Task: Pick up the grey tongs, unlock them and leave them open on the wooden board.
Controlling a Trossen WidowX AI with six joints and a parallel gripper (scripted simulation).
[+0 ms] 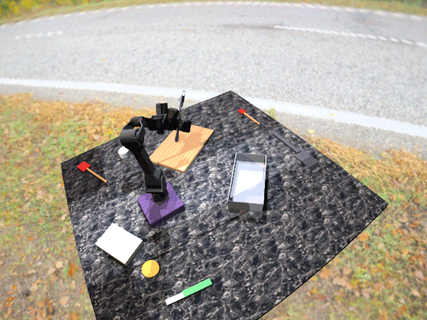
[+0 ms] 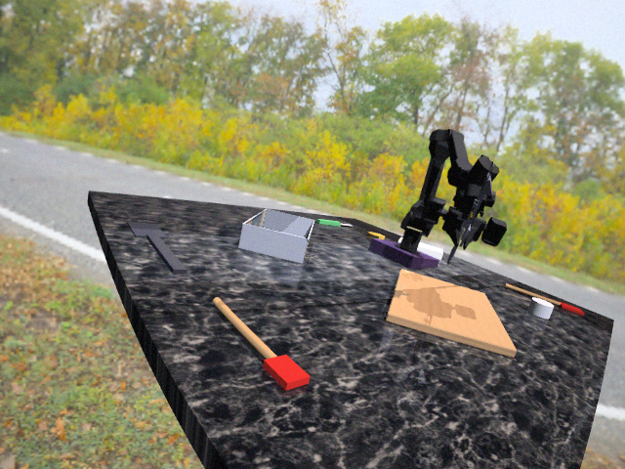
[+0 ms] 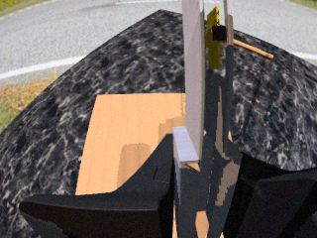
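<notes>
Right now my gripper tip is 130 mm above the wooden board and 30 mm past it. The rest, counted from my gripper tip: white cylinder (330 mm behind, 180 mm to the left, 120 mm below); grey roasting tin (460 mm to the right, 110 mm below, 50 mm ahead); red spatula (550 mm behind, 200 mm to the left, 130 mm below).
</notes>
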